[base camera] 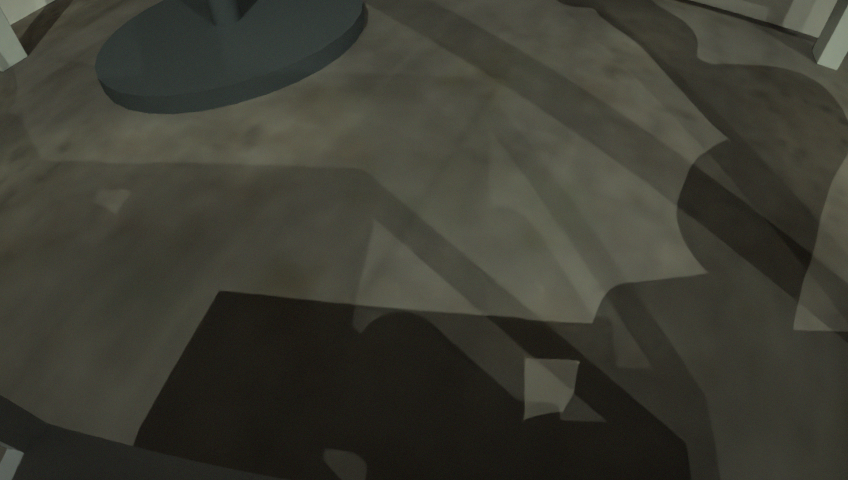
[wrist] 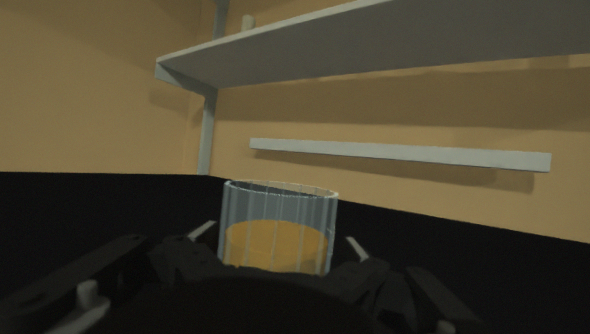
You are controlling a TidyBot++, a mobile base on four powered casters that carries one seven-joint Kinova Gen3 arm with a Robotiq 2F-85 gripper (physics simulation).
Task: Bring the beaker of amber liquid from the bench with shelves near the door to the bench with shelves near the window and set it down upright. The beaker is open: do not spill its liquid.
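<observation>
A clear open beaker point(wrist: 280, 207) with amber liquid point(wrist: 276, 242) stands upright on the black bench top point(wrist: 100, 205) in the wrist view; its lower end is hidden behind the gripper body. My gripper point(wrist: 279, 242) is open, with one fingertip showing to the left of the beaker and one to the right. Nothing is gripped. Whether the beaker is fully between the fingers in depth is hard to tell. The beaker and the gripper do not show in the base camera view.
A grey shelf point(wrist: 375, 45) on a bracket post point(wrist: 206, 135) hangs above the bench, with a small pale object point(wrist: 247, 23) on it. A pale rail point(wrist: 400, 152) runs along the wall. In the base camera view, a round dark pedestal base point(base camera: 238, 65) stands on the floor point(base camera: 416, 136).
</observation>
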